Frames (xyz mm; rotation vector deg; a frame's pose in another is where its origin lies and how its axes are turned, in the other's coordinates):
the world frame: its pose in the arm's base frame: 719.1 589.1 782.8 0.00 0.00 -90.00
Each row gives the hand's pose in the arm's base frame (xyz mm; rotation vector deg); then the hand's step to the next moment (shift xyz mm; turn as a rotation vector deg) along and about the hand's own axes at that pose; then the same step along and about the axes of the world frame.
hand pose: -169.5 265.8 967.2 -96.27 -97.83 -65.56
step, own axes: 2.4 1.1 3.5 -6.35 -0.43 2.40
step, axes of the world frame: -4.1 1.5 0.3 1.58 0.92 -6.55
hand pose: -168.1 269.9 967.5 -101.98 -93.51 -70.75
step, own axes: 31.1 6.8 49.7 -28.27 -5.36 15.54
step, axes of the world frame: -55.6 19.6 1.7 2.41 2.38 -32.53
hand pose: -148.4 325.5 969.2 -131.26 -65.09 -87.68
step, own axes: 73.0 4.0 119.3 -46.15 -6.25 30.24
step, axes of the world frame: -94.8 102.6 7.6 3.20 9.07 -54.69
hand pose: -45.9 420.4 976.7 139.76 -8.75 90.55
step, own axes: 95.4 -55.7 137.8 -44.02 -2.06 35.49
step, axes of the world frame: -23.3 173.2 25.3 8.47 13.71 -54.24
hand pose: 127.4 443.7 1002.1 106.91 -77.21 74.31
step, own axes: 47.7 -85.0 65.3 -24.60 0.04 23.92
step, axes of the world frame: 40.8 106.9 26.1 8.50 8.24 -32.20
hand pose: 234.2 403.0 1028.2 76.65 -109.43 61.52
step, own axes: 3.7 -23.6 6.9 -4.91 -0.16 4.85
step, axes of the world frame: 11.9 20.9 6.2 1.79 1.80 -6.42
